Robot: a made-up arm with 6 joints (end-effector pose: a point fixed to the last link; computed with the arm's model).
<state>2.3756 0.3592 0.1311 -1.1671 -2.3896 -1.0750</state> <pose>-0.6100 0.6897 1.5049 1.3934 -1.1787 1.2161</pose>
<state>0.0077 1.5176 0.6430 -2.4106 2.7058 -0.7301</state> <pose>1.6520 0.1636 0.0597 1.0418 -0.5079 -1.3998</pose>
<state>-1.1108 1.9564 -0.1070 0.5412 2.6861 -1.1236</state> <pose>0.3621 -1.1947 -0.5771 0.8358 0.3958 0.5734</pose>
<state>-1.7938 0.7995 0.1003 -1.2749 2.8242 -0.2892</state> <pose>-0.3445 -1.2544 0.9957 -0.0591 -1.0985 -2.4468</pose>
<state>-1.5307 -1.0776 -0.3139 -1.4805 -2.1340 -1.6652</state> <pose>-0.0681 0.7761 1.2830 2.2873 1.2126 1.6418</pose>
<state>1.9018 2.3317 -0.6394 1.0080 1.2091 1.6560</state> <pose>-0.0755 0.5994 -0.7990 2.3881 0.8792 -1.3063</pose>
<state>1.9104 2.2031 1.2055 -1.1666 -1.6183 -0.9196</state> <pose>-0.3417 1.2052 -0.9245 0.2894 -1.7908 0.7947</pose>
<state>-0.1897 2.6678 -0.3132 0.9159 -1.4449 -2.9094</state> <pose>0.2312 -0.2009 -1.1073 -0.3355 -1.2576 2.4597</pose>
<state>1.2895 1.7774 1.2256 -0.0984 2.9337 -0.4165</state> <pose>0.7008 1.6840 -0.1362 0.4396 -0.7891 1.5202</pose>
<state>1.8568 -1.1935 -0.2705 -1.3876 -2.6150 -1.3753</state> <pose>0.2895 -0.8641 1.2175 1.8116 -1.6003 0.1619</pose>
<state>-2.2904 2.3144 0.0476 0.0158 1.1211 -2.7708</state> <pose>-0.6723 -0.4253 -0.8971 1.5757 -2.2262 0.1569</pose>
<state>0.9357 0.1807 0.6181 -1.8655 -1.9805 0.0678</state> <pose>0.4063 0.6297 1.8926 1.5284 -0.9644 -1.7725</pose>
